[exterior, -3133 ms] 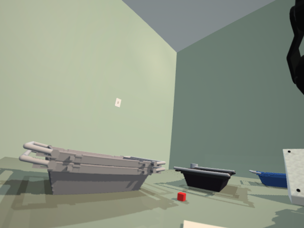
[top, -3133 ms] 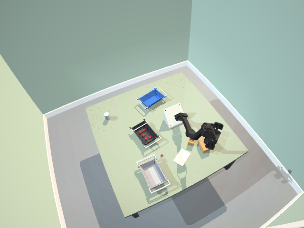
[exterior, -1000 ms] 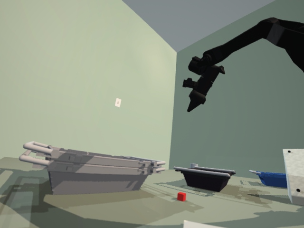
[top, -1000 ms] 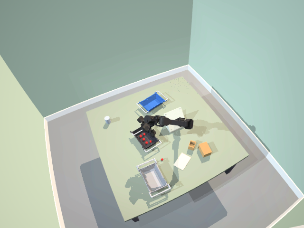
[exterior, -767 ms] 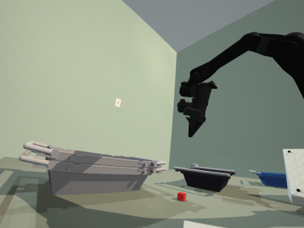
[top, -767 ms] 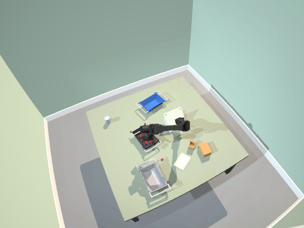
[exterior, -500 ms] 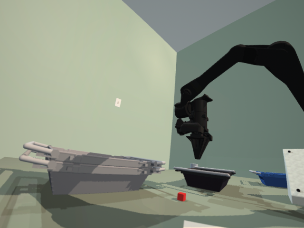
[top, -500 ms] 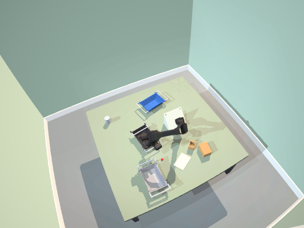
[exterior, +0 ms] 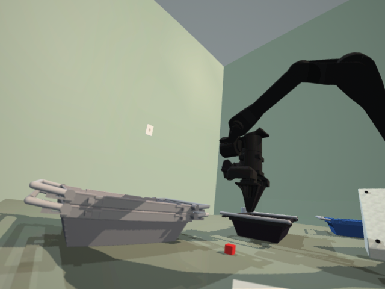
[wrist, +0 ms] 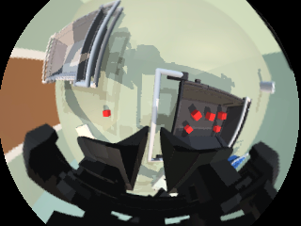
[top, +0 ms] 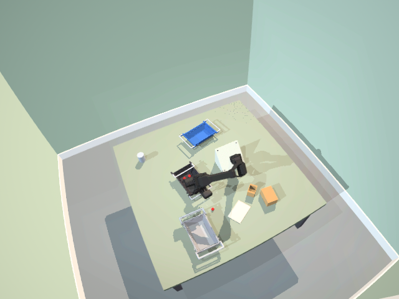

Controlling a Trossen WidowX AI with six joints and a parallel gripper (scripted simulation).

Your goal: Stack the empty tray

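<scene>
My gripper tip is now 25 cm past the blue tray, 52 cm to the left of it and 3 cm above it. Also, from my gripper tip: sheet (18 cm behind, 23 cm to the left, 7 cm below).
</scene>
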